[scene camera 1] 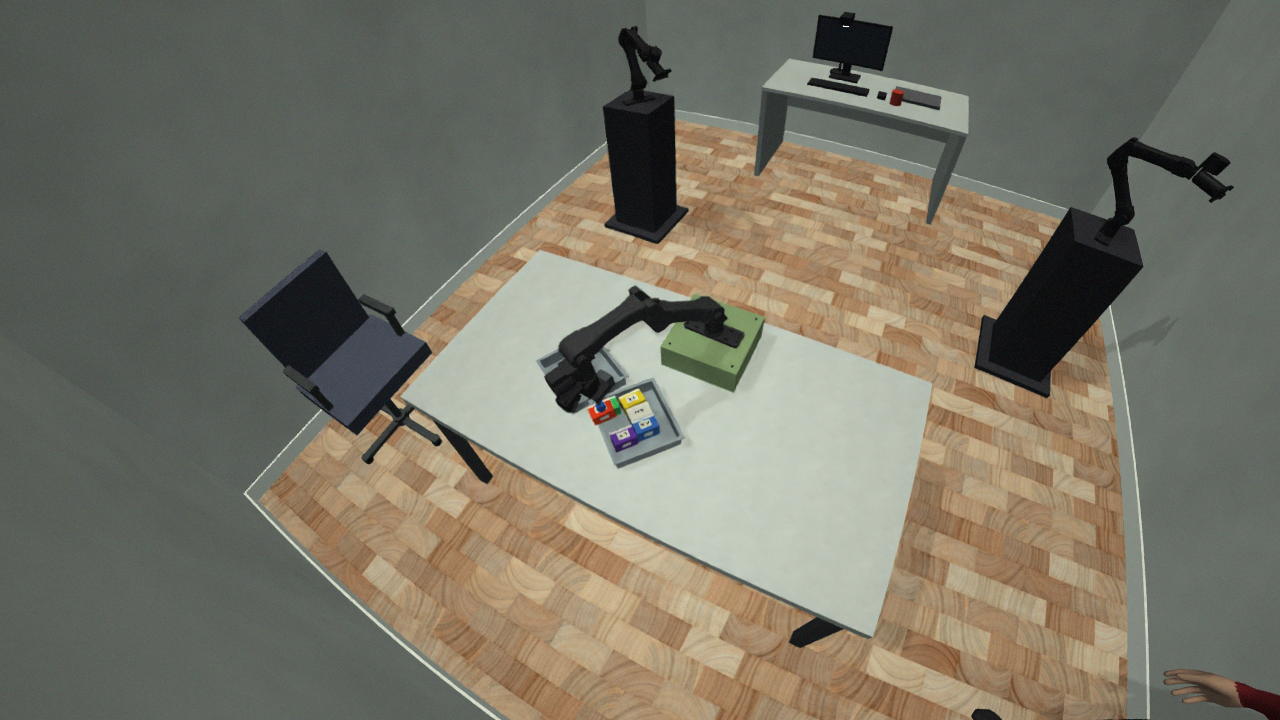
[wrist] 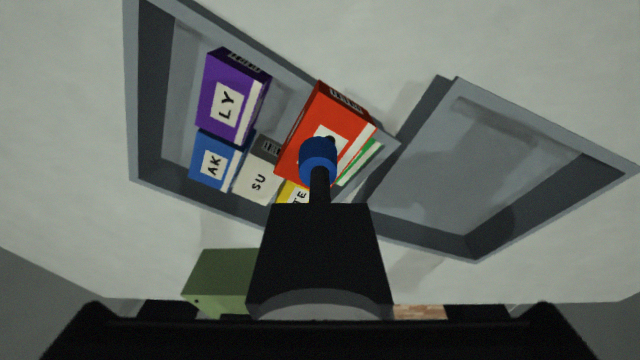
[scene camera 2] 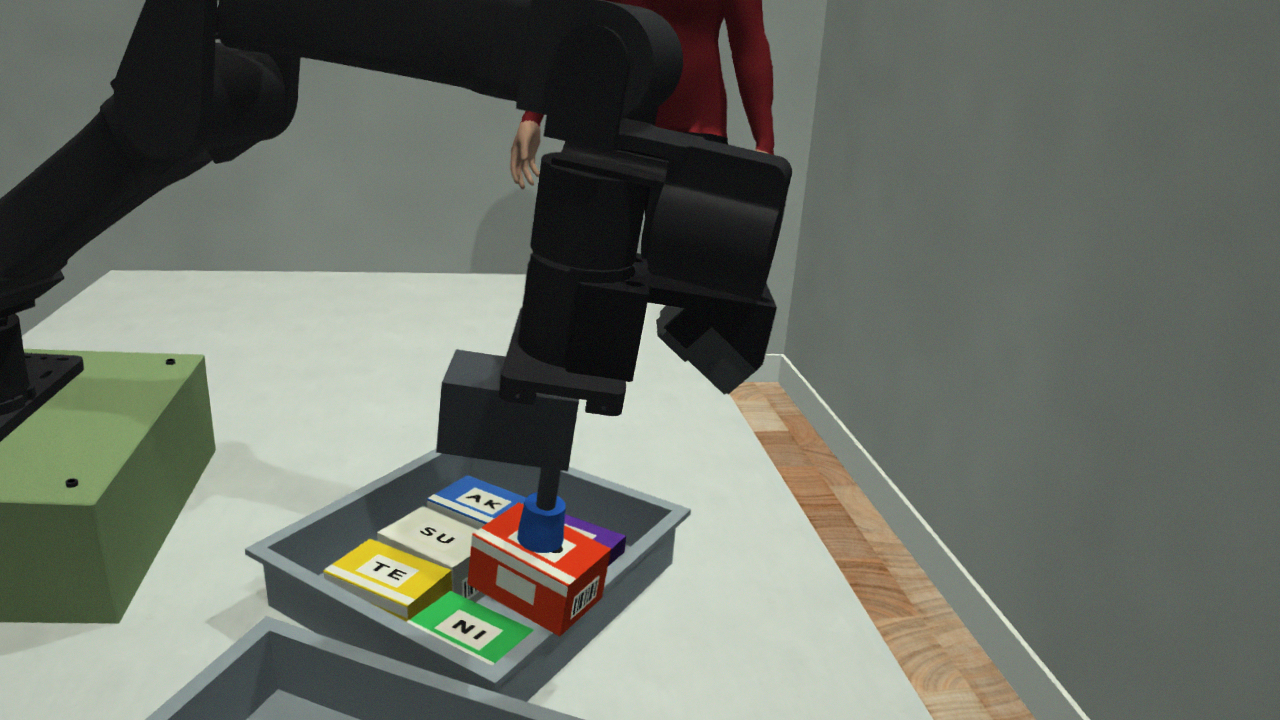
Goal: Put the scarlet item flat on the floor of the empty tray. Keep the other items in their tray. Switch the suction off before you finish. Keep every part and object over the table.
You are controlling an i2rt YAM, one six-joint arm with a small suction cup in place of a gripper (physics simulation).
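Frame: origin at the arm's base, x left, y back, z up, level; millimetres.
Where they show: end effector, tool point: (scene camera 1: 601,409) (wrist: 319,147) (scene camera 2: 538,553); arm's base, origin of the base link: (scene camera 1: 713,330).
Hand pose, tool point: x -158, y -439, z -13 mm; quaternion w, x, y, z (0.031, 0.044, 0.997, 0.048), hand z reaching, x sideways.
Observation:
Each offset is from my tool point to the centre of the thing. Level surfaces: height alone.
The scarlet box @[dx -1, dy +0, dz -10 mm] (scene camera 1: 603,415) (scene camera 2: 519,582) (wrist: 327,125) hangs level from my blue suction cup (scene camera 1: 599,406) (scene camera 2: 542,525) (wrist: 318,161), raised above the other items. The cup touches its labelled top; my gripper is shut on it. The filled tray @[dx +90, dy +43, dz -64 mm] (scene camera 1: 673,419) (scene camera 2: 671,514) (wrist: 131,100) holds a green box @[dx -19, dy +44, dz -66 mm] (scene camera 2: 471,626) (wrist: 360,161), a yellow box @[dx +39, dy +103, dz -64 mm] (scene camera 2: 388,573) (wrist: 292,193), a white box @[dx +85, dy +73, dz -64 mm] (scene camera 2: 429,533) (wrist: 256,182), a blue box @[dx +127, dy +41, dz -61 mm] (scene camera 2: 474,497) (wrist: 212,162) and a purple box @[dx +88, dy -23, dz -64 mm] (scene camera 2: 597,534) (wrist: 225,102). The empty tray @[dx -176, dy +120, dz -64 mm] (scene camera 1: 547,359) (scene camera 2: 270,628) (wrist: 550,176) stands right beside it, partly cut off in scene camera 2.
The arm's green base block (scene camera 1: 707,353) (scene camera 2: 62,447) (wrist: 225,272) stands on the white table @[dz -89 mm] (scene camera 1: 760,483) (scene camera 2: 340,331) behind the trays. A chair (scene camera 1: 358,367) stands by the table's left end. A person in red (scene camera 2: 747,71) stands beyond the table.

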